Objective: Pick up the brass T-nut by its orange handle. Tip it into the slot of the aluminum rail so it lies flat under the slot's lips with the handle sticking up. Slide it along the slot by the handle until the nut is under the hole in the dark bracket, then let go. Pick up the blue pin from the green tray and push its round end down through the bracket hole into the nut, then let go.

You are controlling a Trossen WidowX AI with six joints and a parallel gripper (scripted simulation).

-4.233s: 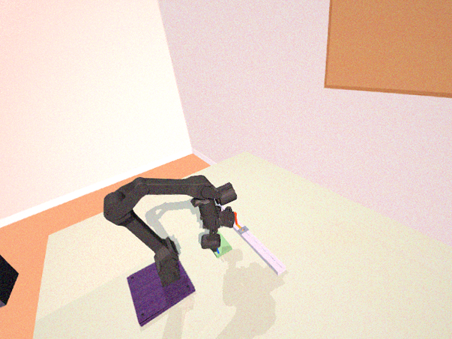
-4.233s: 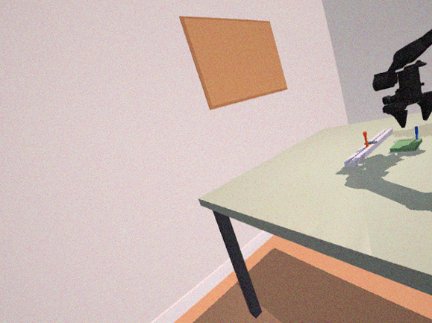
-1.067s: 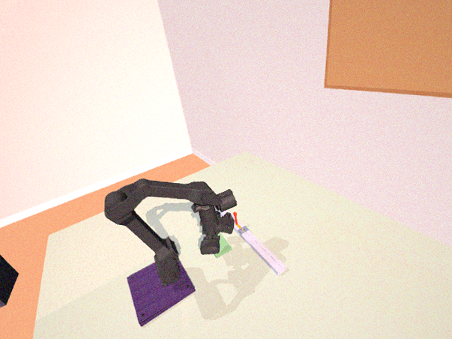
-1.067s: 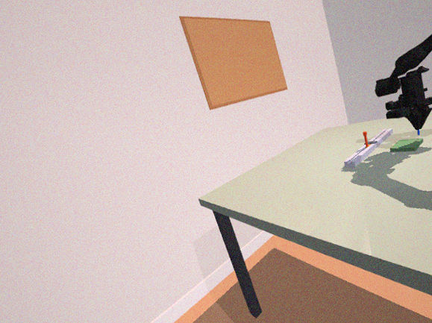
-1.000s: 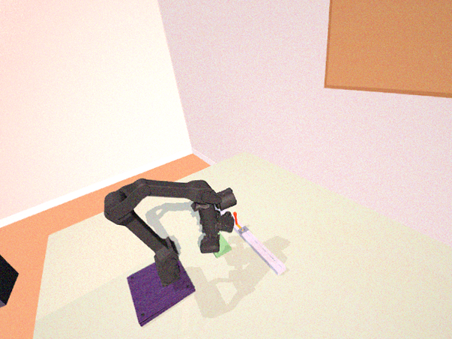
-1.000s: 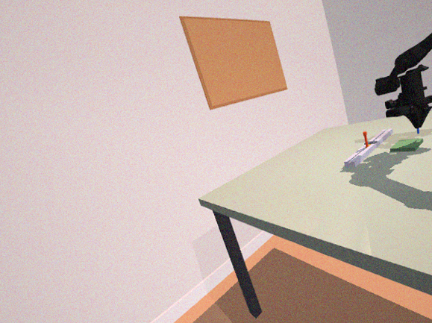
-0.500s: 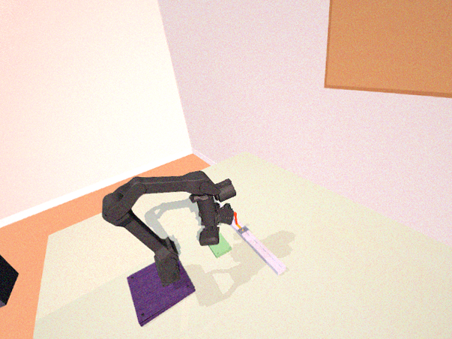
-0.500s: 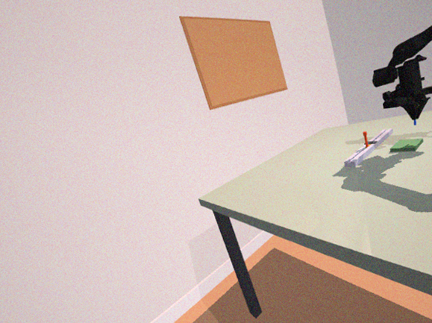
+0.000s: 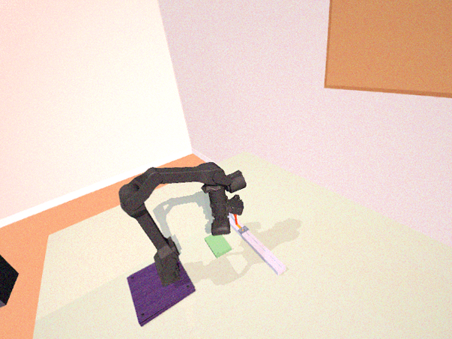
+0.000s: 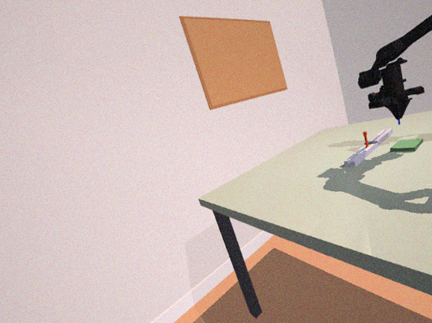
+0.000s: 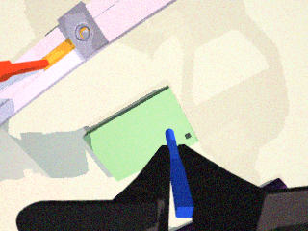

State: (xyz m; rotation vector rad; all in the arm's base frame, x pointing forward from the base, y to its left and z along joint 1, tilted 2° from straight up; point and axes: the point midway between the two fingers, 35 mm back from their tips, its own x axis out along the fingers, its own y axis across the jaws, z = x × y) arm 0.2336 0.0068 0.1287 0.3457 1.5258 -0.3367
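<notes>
Now: gripper tip 9 cm short of the brass T-nut, 5 cm to the right of it and 6 cm above it. Also, from my gripper tip: aluminum rail 10 cm ahead, 3 cm to the left, 9 cm below; then green tray 3 cm behind, 1 cm to the left, 10 cm below; then blue pin right at my gripper tip.
</notes>
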